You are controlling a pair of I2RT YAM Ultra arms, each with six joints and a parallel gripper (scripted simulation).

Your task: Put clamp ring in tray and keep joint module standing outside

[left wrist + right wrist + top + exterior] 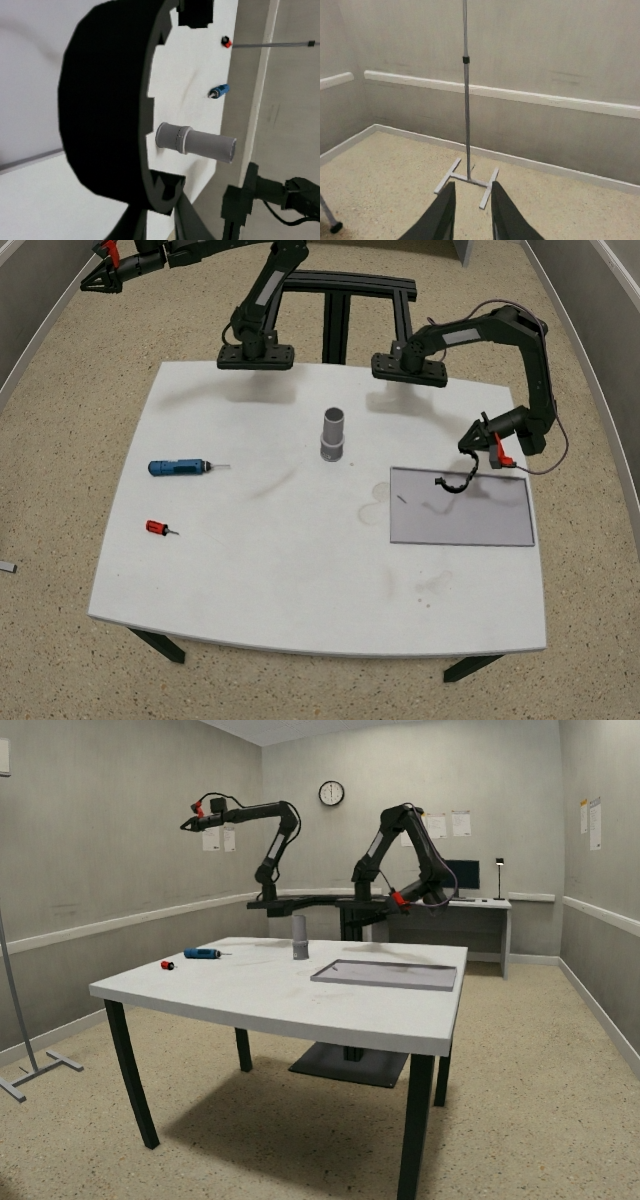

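Right now the black clamp ring is 70 mm ahead of my left hand and 10 mm below it. From my left hand the other things lie so: small grey pin: 170 mm below, 130 mm to the right, 60 mm ahead; then grey tray: 170 mm below, 70 mm ahead, 50 mm to the left; then grey link tube: 310 mm to the right, 70 mm below, 60 mm behind.
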